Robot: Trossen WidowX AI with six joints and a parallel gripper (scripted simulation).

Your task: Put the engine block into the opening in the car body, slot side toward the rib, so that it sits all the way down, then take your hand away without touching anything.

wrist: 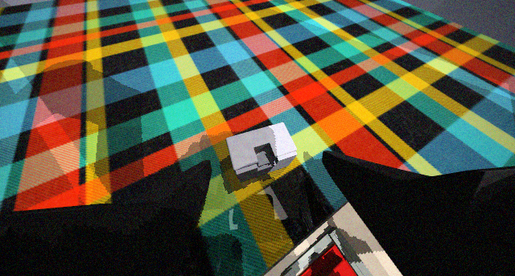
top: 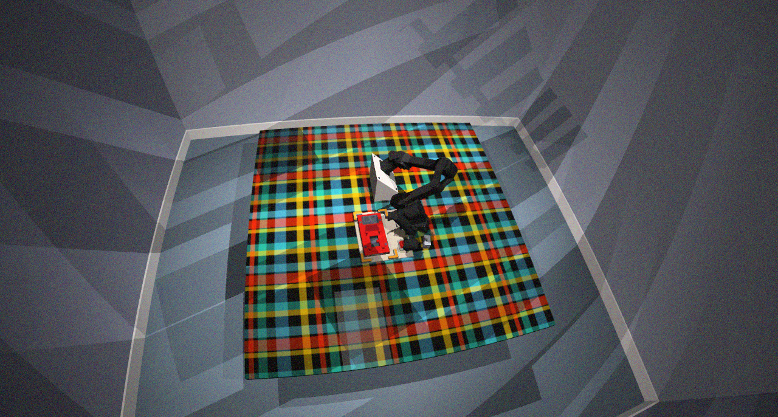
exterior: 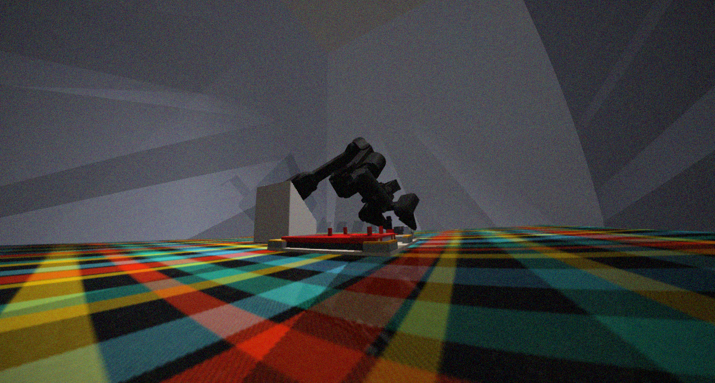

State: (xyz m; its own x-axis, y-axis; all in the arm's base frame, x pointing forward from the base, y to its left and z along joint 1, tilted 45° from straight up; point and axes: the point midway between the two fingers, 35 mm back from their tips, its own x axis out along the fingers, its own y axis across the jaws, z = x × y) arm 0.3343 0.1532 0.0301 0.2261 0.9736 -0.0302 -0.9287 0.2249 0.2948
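Now: gripper tip 10 mm to the right of the engine block.
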